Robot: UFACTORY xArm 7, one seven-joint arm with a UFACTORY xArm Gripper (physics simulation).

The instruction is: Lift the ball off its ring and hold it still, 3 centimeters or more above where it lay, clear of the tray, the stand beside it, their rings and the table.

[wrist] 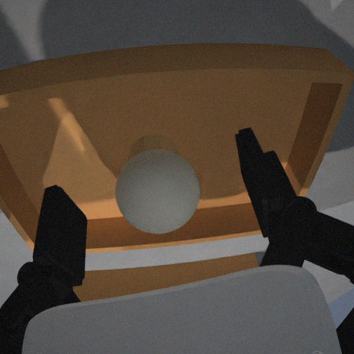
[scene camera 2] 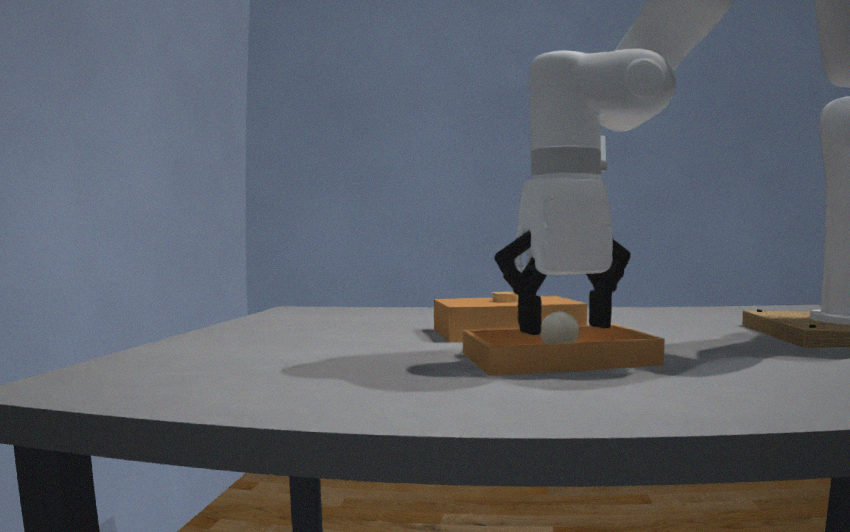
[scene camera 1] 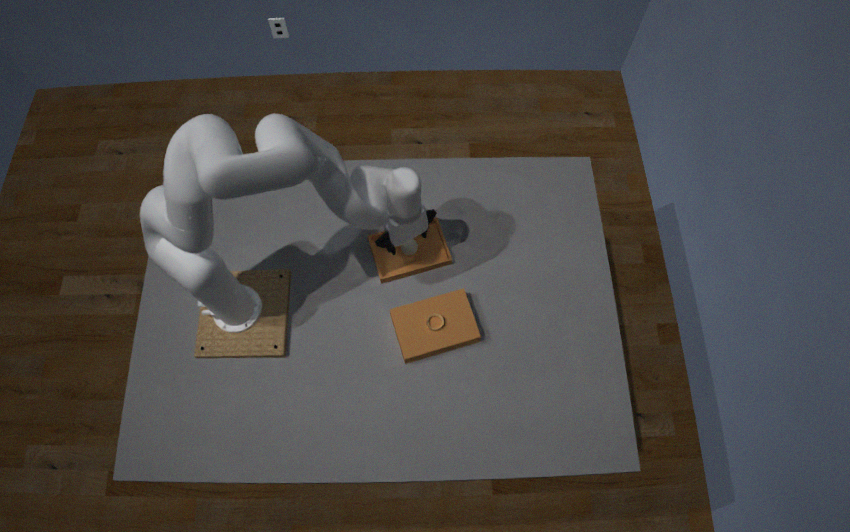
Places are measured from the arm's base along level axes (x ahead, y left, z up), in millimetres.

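Where they show: gripper, fingertip midpoint: (scene camera 2: 566, 330) (scene camera 1: 407, 242); arm's base at its link origin: (scene camera 1: 237, 309).
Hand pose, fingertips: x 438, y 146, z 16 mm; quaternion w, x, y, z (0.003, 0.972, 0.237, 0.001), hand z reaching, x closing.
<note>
Each offset is from my fingertips to the centre of the thing. "spot": to the spot under its first point. Level surfaces: height alone.
A pale grey ball {dx +5, dy -13, dz -3 mm} (scene camera 1: 409, 247) (scene camera 2: 559, 328) (wrist: 158, 191) rests on its small ring (wrist: 155, 142) in the orange tray {dx +5, dy -13, dz -20 mm} (scene camera 1: 416, 271) (scene camera 2: 582, 359) (wrist: 175, 60). The ball hides most of that ring. My gripper (scene camera 1: 408, 243) (scene camera 2: 564, 329) (wrist: 150, 177) points down over the tray, open and empty. Its two black fingers stand apart on either side of the ball in the wrist view, with a gap on each side. In the scene camera 2 view the fingertips show at about the height of the ball; their exact depth relative to it is hard to tell.
The orange stand (scene camera 1: 413, 338) (scene camera 2: 476, 319) (wrist: 165, 277) is beside the tray, with a bare ring {spot: dx +34, dy -228, dz +21 mm} (scene camera 1: 427, 322) (scene camera 2: 503, 296) on top. The tray's raised walls surround the ball. The arm's wooden base plate (scene camera 1: 269, 335) (scene camera 2: 774, 327) lies farther off on the grey table {dz -34 mm} (scene camera 1: 532, 401) (scene camera 2: 351, 410).
</note>
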